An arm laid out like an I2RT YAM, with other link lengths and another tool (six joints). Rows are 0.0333 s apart.
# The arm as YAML. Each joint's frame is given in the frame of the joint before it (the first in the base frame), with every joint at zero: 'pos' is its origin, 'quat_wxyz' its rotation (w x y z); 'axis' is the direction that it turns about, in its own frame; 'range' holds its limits. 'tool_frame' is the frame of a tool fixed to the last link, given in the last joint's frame.
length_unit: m
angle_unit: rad
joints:
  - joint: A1
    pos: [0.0, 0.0, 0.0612]
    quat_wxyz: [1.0, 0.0, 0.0, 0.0]
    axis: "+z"
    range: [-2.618, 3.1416]
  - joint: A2
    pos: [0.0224, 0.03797, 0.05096]
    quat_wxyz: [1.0, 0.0, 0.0, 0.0]
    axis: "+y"
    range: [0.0, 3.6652]
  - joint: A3
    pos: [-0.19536, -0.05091, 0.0]
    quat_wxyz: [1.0, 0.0, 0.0, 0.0]
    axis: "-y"
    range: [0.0, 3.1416]
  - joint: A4
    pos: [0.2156, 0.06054, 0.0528]
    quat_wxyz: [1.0, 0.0, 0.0, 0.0]
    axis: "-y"
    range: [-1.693, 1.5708]
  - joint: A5
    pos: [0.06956, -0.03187, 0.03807]
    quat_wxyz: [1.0, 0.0, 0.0, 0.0]
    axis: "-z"
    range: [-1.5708, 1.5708]
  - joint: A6
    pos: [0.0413, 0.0, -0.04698]
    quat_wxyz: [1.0, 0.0, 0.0, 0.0]
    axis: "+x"
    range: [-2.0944, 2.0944]
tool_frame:
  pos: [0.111, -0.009, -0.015]
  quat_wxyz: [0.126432, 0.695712, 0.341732, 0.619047]
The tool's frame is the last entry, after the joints.
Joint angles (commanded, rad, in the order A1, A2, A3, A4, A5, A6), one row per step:
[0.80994, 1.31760, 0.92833, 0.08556, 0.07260, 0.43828]
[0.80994, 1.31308, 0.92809, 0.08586, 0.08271, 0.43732]
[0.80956, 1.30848, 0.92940, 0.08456, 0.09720, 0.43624]
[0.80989, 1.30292, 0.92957, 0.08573, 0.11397, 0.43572]
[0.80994, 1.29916, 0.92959, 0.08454, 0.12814, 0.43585]
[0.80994, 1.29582, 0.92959, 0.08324, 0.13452, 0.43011]
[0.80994, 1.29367, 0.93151, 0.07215, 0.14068, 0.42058]
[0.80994, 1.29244, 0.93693, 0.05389, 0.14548, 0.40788]
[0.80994, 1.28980, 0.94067, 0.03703, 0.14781, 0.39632]
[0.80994, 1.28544, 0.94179, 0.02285, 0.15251, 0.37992]
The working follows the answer.
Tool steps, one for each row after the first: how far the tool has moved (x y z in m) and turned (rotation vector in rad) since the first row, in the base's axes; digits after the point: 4 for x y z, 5 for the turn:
[0.0008, -0.0014, 0.0017, 0.00056, -0.00594, -0.00937]
[0.0022, -0.0034, 0.0038, 0.00019, -0.01287, -0.02329]
[0.0036, -0.0054, 0.0062, 0.00148, -0.02143, -0.03888]
[0.0047, -0.0074, 0.0075, 0.00064, -0.02606, -0.05245]
[0.0051, -0.0084, 0.0085, -0.00332, -0.03230, -0.05693]
[0.0051, -0.0100, 0.0079, -0.01679, -0.03476, -0.05995]
[0.0050, -0.0115, 0.0070, -0.03576, -0.03579, -0.06055]
[0.0044, -0.0129, 0.0062, -0.05254, -0.03633, -0.05902]
[0.0040, -0.0147, 0.0056, -0.07210, -0.04146, -0.05821]

Tool pose at each row, in the base's axes (x y z in m, rotation vector in rad; rounded; the steps above come from the unrounded poses):
[0.2712, 0.2890, 0.1770, -1.83943, -1.29454, -1.37909]
[0.2720, 0.2876, 0.1787, -1.84461, -1.28993, -1.39066]
[0.2734, 0.2857, 0.1808, -1.85395, -1.28316, -1.40531]
[0.2747, 0.2836, 0.1833, -1.86285, -1.27427, -1.42328]
[0.2758, 0.2817, 0.1845, -1.87320, -1.26686, -1.43506]
[0.2762, 0.2806, 0.1855, -1.87685, -1.27011, -1.44266]
[0.2763, 0.2791, 0.1849, -1.88744, -1.28140, -1.44152]
[0.2761, 0.2775, 0.1841, -1.90025, -1.29899, -1.43521]
[0.2756, 0.2761, 0.1833, -1.90988, -1.31600, -1.42803]
[0.2752, 0.2743, 0.1826, -1.91975, -1.33736, -1.42500]

